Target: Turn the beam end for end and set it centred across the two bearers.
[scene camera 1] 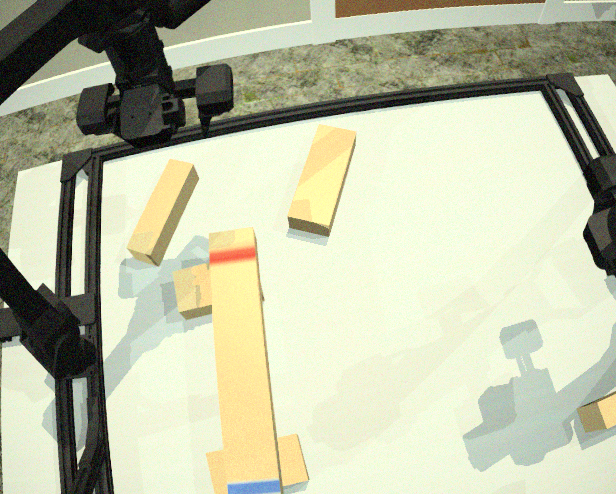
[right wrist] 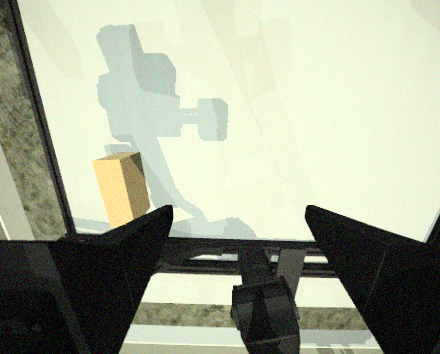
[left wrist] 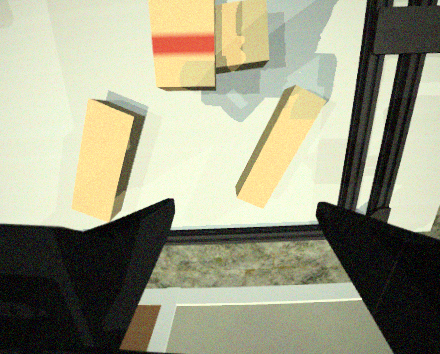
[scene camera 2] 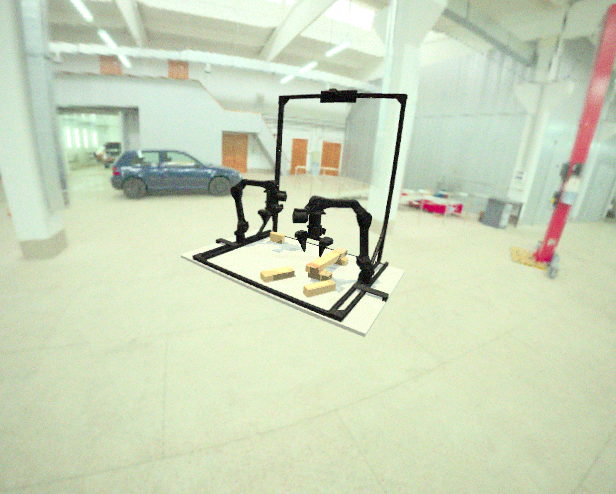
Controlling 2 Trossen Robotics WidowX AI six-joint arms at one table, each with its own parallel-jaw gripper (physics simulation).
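Pixels of known places: left gripper, fingertip midpoint: (scene camera 1: 171, 140) (left wrist: 245, 206) (scene camera 2: 312, 254); right gripper, fingertip midpoint: (right wrist: 238, 211) (scene camera 2: 269, 223); left arm's base, link origin: (scene camera 1: 75, 357) (scene camera 2: 364, 282); right arm's base, link origin: (right wrist: 253, 261) (scene camera 2: 240, 242).
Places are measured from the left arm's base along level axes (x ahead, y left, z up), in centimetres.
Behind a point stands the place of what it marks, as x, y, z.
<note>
The long wooden beam (scene camera 1: 241, 349) @(26.2, -4.0, 5.7) (scene camera 2: 327, 261) @(23.5, -0.4, 5.3) (left wrist: 182, 20) @(26.5, 7.0, 5.7) has a red band near its upper end and a blue band near its lower end in scene camera 1. One bearer (scene camera 1: 193, 290) @(20.0, 6.6, 1.9) (scene camera 2: 321, 275) @(21.1, 10.3, 1.4) (left wrist: 250, 30) @(19.3, 6.9, 1.9) lies by the red end and shows mostly on the beam's left in scene camera 1. The other bearer (scene camera 1: 293, 460) @(30.0, -18.7, 1.9) (scene camera 2: 342, 260) @(20.6, -16.1, 1.5) shows on both sides near the blue end. My left gripper (scene camera 2: 312, 252) @(21.9, 21.6, 16.8) (left wrist: 245, 206) @(21.9, 21.6, 16.8) is open and empty, raised beyond the red end. My right gripper (right wrist: 238, 211) @(70.9, -6.2, 16.7) is open and empty above the table, away from the beam.
A narrow block (scene camera 1: 159, 208) @(15.8, 20.7, 2.5) (scene camera 2: 319, 288) @(14.7, 24.1, 1.8) (left wrist: 281, 147) @(15.4, 20.7, 2.5) and a wider block (scene camera 1: 323, 177) @(41.4, 21.1, 1.9) (scene camera 2: 277, 273) @(39.9, 24.6, 1.9) (left wrist: 102, 157) @(40.7, 20.8, 1.9) lie beyond the red end. Another block (scene camera 1: 606, 411) @(71.6, -22.8, 4.4) (scene camera 2: 277, 237) @(74.7, -20.9, 2.3) (right wrist: 114, 192) @(75.5, -22.6, 4.4) lies at the right in scene camera 1. Black rails (scene camera 1: 380, 100) @(54.5, 36.2, 0.1) edge the table.
</note>
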